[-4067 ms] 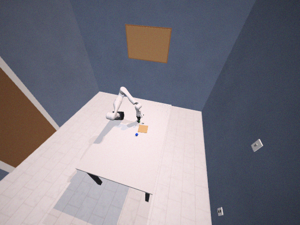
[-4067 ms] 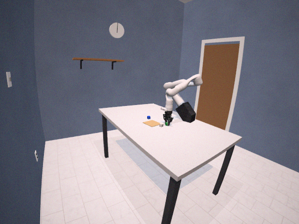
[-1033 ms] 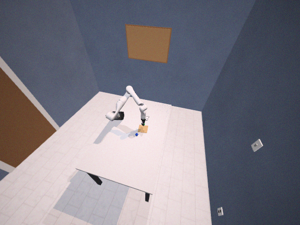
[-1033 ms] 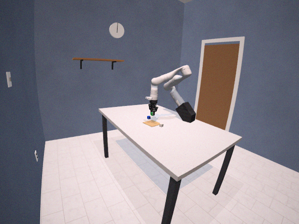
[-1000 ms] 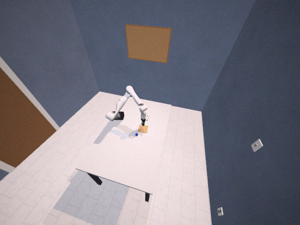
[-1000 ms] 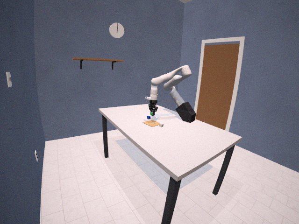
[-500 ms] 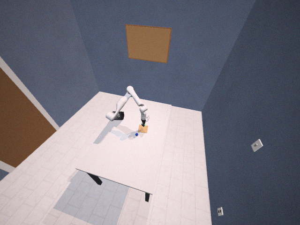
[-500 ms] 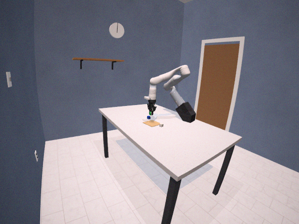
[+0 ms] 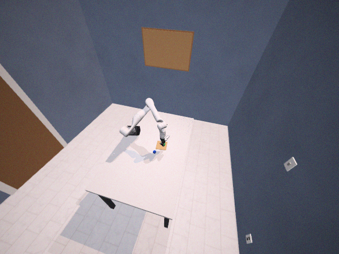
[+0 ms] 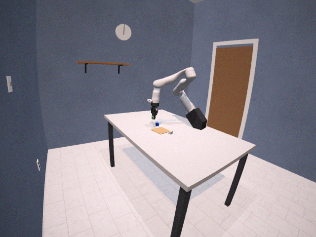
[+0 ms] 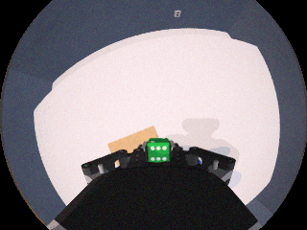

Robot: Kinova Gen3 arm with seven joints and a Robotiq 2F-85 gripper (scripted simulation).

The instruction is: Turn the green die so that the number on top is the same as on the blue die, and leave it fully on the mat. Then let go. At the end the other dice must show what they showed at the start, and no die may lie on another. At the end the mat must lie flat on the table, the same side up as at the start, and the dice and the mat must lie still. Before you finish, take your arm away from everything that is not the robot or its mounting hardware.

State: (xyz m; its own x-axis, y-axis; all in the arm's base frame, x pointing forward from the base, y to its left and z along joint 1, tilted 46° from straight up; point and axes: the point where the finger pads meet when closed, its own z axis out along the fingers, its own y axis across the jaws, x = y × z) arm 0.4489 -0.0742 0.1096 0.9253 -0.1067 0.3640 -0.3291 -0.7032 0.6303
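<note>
The tan mat is 40 mm behind my hand, 70 mm to the left of it and 120 mm below it. Round my hand: white die: 60 mm behind, 180 mm to the left, 110 mm below; then green die: 10 mm below; then blue die: 110 mm behind, 60 mm to the right, 110 mm below.
</note>
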